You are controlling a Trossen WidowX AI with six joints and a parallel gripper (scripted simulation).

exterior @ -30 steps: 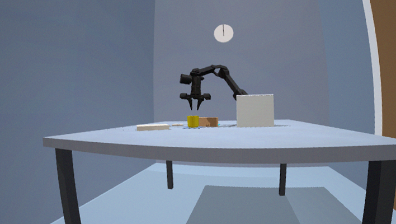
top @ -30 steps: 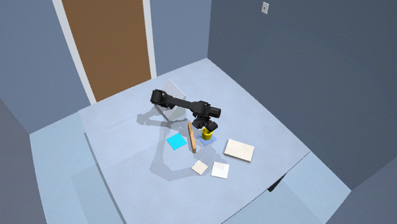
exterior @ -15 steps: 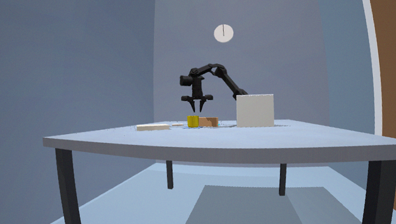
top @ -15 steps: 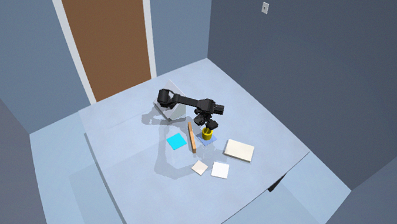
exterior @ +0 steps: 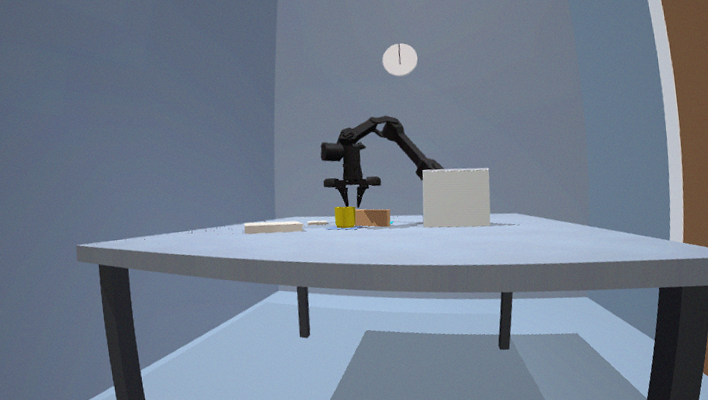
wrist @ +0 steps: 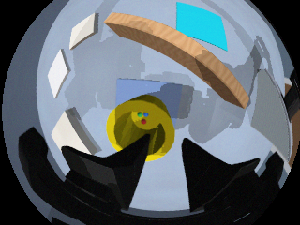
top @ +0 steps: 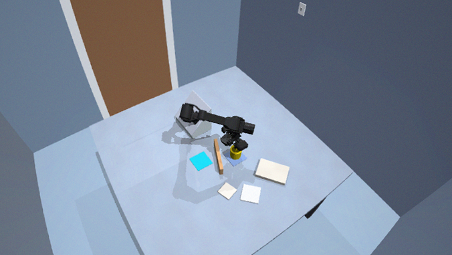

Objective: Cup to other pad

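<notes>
The yellow cup is 3 cm below my gripper tip and 2 cm ahead of it. Also, from my gripper tip: wooden bar 10 cm to the right, 5 cm below, 1 cm behind; then green marble 5 cm below, 4 cm ahead; then cyan pad 20 cm to the right, 8 cm below, 5 cm behind.
</notes>
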